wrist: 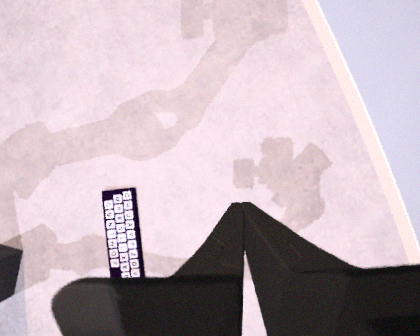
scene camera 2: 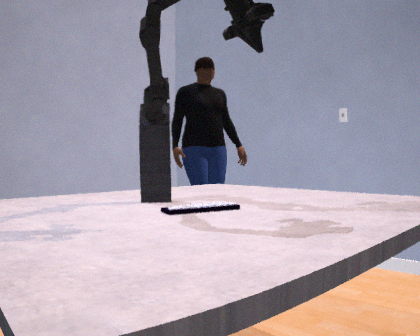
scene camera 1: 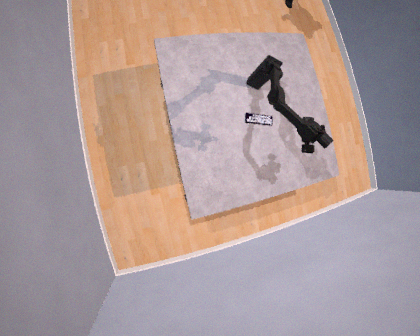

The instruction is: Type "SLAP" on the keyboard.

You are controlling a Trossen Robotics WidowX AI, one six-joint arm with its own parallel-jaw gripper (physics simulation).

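Pixels of known places: gripper, fingertip midpoint: [wrist: 240,211] [scene camera 2: 261,52]; arm's base, link origin: [scene camera 2: 153,114] [scene camera 1: 271,65].
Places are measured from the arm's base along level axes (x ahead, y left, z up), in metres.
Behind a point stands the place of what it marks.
The keyboard [scene camera 1: 259,119] @[x 0.264, y -0.093, z -0.281 m] [scene camera 2: 201,208] @[x 0.286, y -0.118, z -0.284 m] [wrist: 122,235] @[x 0.269, y -0.082, z -0.278 m] is a small dark navy board with rows of white letter keys, lying flat on the table. In the wrist view it stands lengthwise left of the fingertips, its letters are turned sideways and hard to read, and its lower end is hidden behind a finger. My gripper [scene camera 2: 260,50] @[x 0.477, y -0.112, z 0.114 m] [wrist: 240,211] @[x 0.477, y -0.112, z 0.114 m] is shut and empty, its two tips together. It hangs high above the table, off to the right of the keyboard in both scene views, and touches no key.
The pale grey table [scene camera 1: 225,190] @[x 0.594, y -0.551, z -0.295 m] [scene camera 2: 125,280] @[x 0.562, y -0.644, z -0.296 m] [wrist: 100,50] @[x 0.452, y 0.291, z -0.295 m] carries the arm's dark base [scene camera 1: 262,75] @[x 0.015, y -0.019, z -0.104 m] [scene camera 2: 155,165] @[x 0.020, y -0.014, z -0.172 m], which stands behind the keyboard in scene view 2. Arm shadows fall across the table top. A person [scene camera 2: 204,117] in a black top and blue trousers stands beyond the table.
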